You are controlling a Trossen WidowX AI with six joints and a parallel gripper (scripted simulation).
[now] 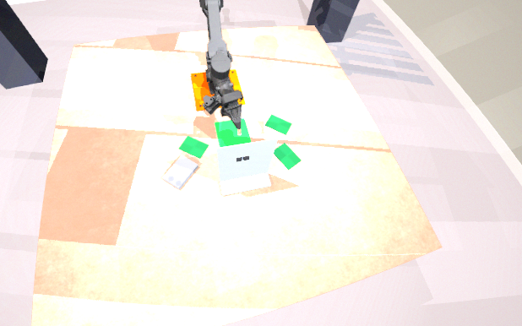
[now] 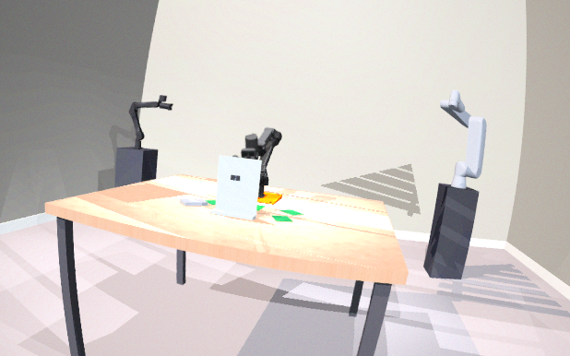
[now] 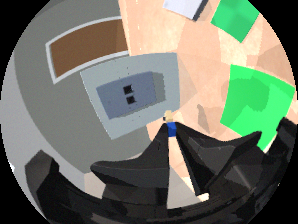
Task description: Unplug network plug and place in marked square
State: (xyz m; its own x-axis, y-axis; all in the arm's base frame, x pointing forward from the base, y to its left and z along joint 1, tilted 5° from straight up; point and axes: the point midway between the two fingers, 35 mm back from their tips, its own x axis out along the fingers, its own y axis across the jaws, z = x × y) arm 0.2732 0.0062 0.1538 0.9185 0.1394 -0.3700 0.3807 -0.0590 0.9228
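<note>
Now: gripper tip 12 cm short of the grey panel, 2 cm to the left of it and 3 cm above it. Also, from my gripper tip: blue network plug: right at my gripper tip; then flat grey card: 4 cm ahead, 22 cm to the right, 12 cm below.
</note>
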